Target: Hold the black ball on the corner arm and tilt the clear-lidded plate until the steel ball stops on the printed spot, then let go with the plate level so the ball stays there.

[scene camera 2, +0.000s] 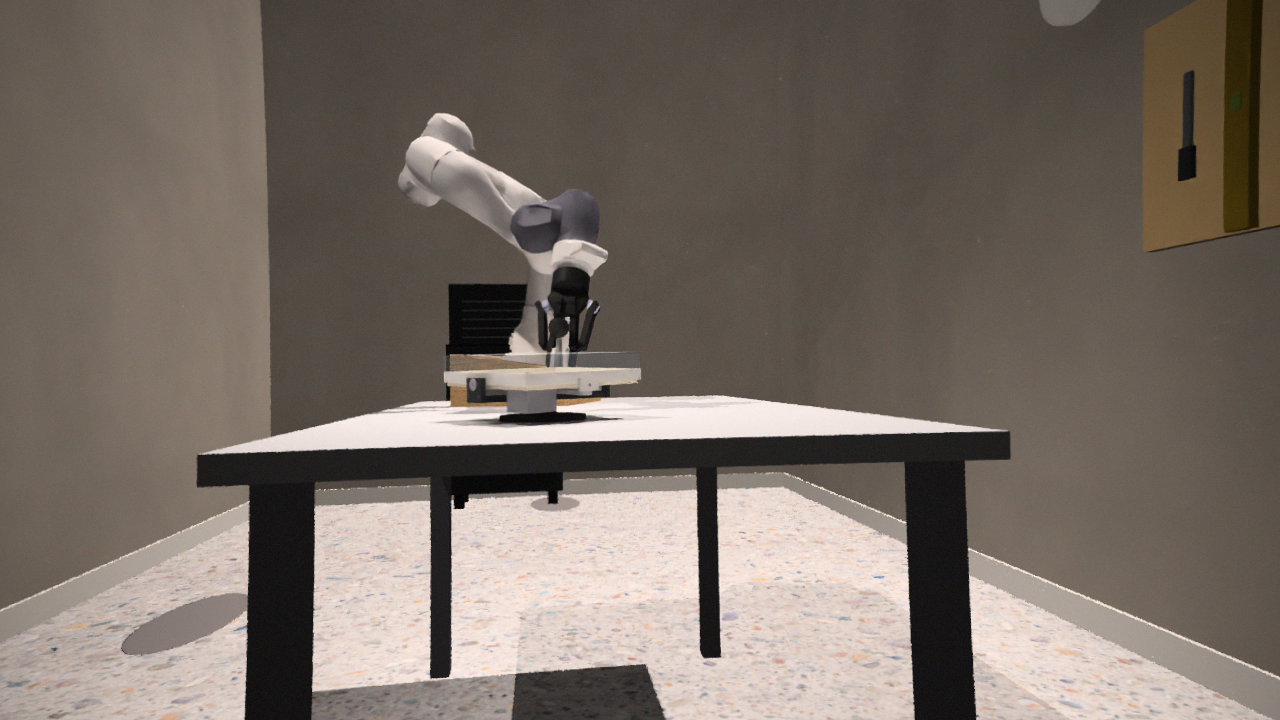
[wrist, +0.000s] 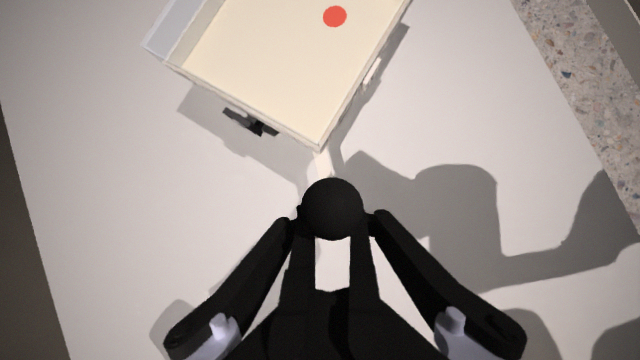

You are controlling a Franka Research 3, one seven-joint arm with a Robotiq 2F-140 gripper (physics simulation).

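Observation:
The clear-lidded plate (scene camera 2: 537,380) (wrist: 270,70) sits on a grey post over the table and looks close to level in the scene view. Its far part is cut off in the wrist view. The printed spot (wrist: 334,16) is a red disc on the cream floor. The steel ball does not show in either view. The corner arm (wrist: 324,164) runs from the plate's near corner to the black ball (scene camera 2: 558,327) (wrist: 332,207). My gripper (scene camera 2: 560,334) (wrist: 331,193) is shut on the black ball, with a finger on either side.
The grey post (scene camera 2: 531,400) stands on a black foot (scene camera 2: 543,417) on the white table (scene camera 2: 760,429). Dark and light brackets hang at the plate's sides. A wooden piece (scene camera 2: 460,395) shows behind the plate. A black chair (scene camera 2: 483,313) is behind the table. A tan panel (scene camera 2: 1163,134) is on the right wall.

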